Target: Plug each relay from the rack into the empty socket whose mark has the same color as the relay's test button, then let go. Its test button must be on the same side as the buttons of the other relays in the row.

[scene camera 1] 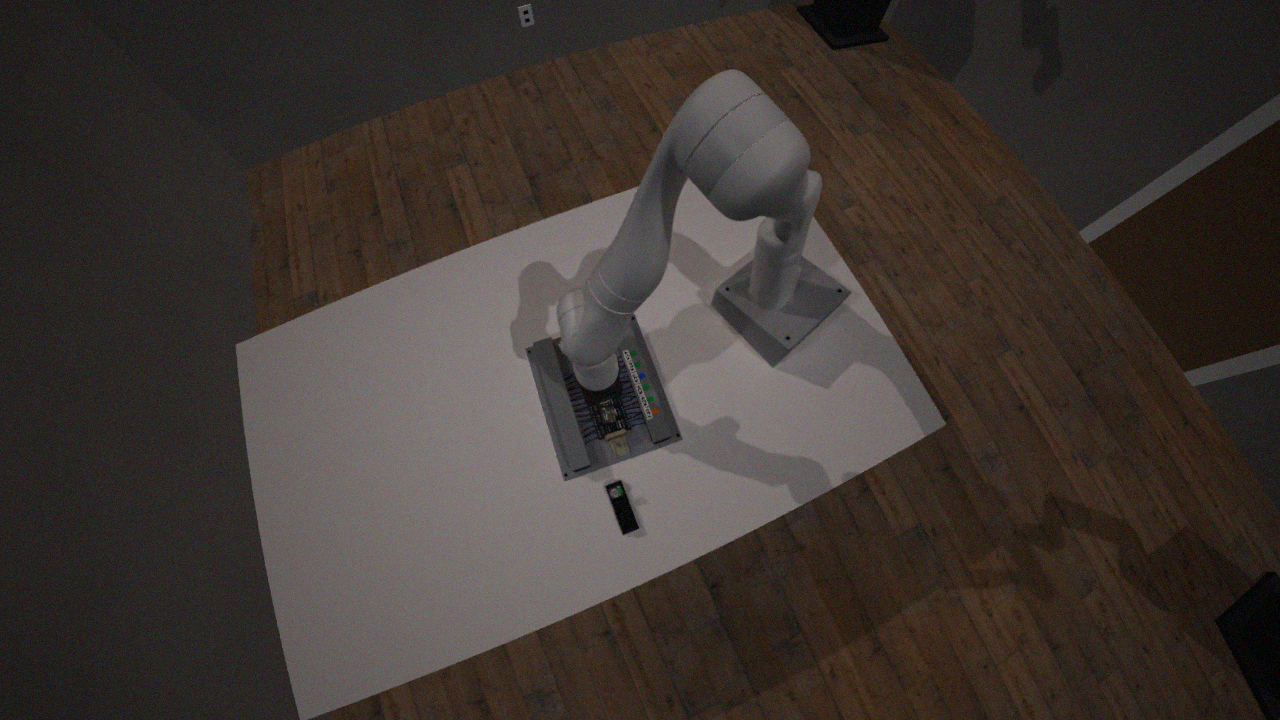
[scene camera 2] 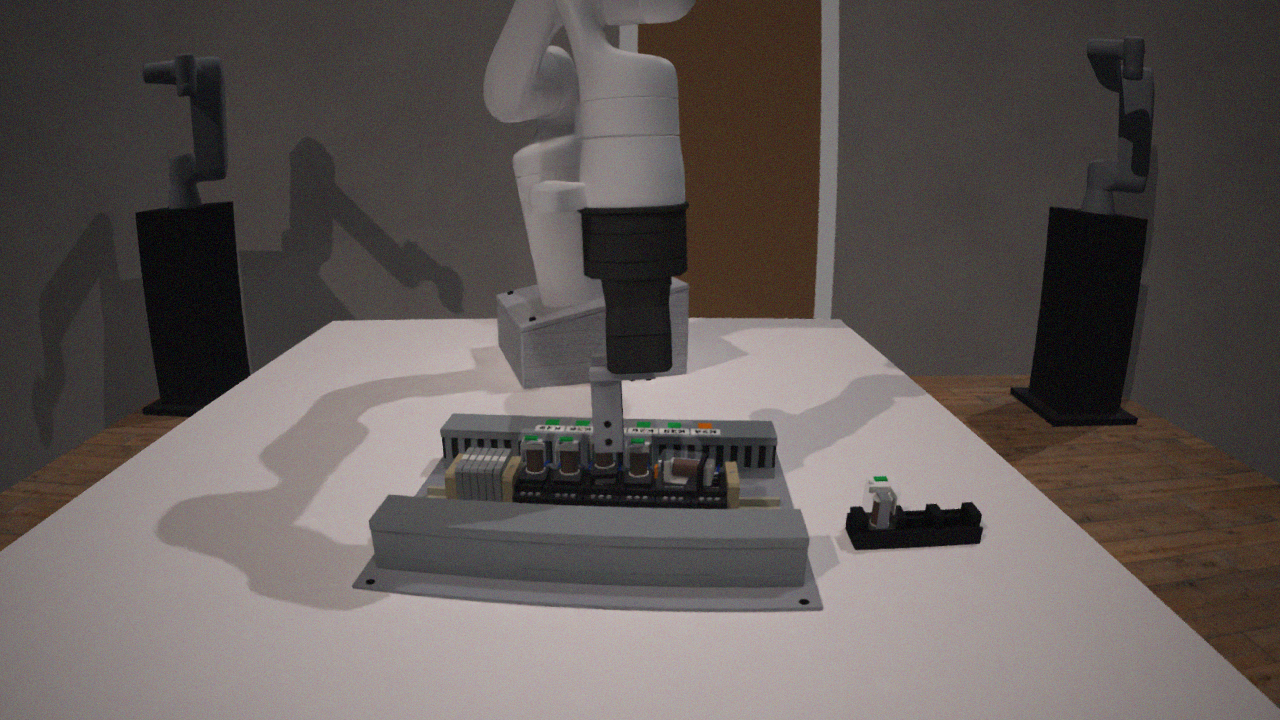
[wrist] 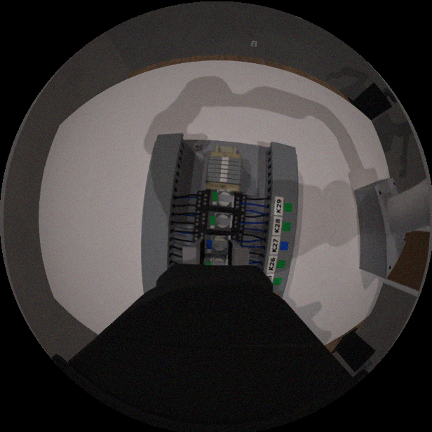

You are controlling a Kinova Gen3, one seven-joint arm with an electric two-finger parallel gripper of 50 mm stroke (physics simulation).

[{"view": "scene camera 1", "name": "black rack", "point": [626,519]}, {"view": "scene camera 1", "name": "grey panel plate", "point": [600,453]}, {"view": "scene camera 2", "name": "my gripper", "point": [609,442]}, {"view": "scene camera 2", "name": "black rack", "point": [931,527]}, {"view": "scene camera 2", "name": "grey panel plate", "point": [572,595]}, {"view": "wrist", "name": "my gripper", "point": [216,248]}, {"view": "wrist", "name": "grey panel plate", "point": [194,165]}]
